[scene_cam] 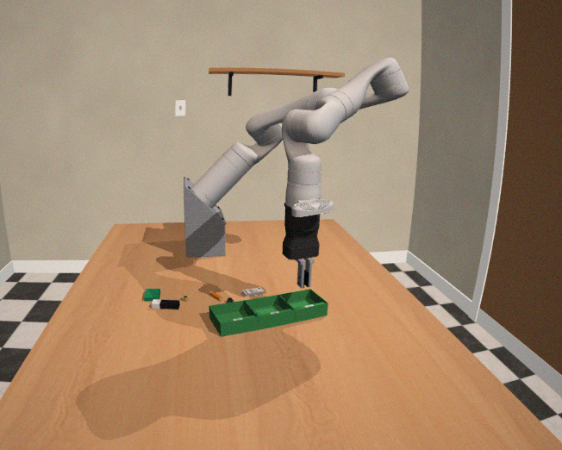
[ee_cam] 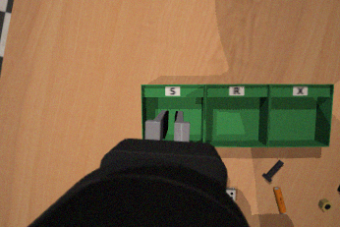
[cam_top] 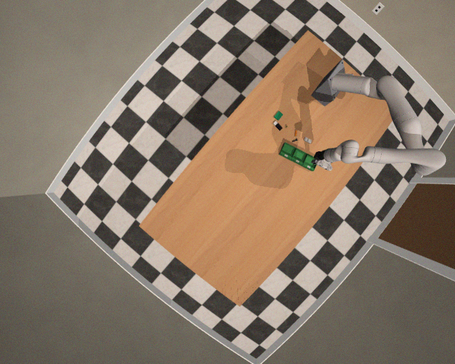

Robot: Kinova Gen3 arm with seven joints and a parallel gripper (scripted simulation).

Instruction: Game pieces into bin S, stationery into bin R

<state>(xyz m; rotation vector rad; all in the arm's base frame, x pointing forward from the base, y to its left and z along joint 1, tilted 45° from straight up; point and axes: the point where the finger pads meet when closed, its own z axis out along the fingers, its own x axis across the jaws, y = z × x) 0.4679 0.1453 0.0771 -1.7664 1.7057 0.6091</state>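
Now: hand 25 cm to the left of the olive ring, 12 cm past it and 8 cm above it. Also, from my hand: dark piece (16 cm to the right, 8 cm below, 8 cm behind); white domino (12 cm behind, 8 cm to the right, 8 cm below); green three-compartment tray (8 cm to the right, 7 cm below, 1 cm ahead).
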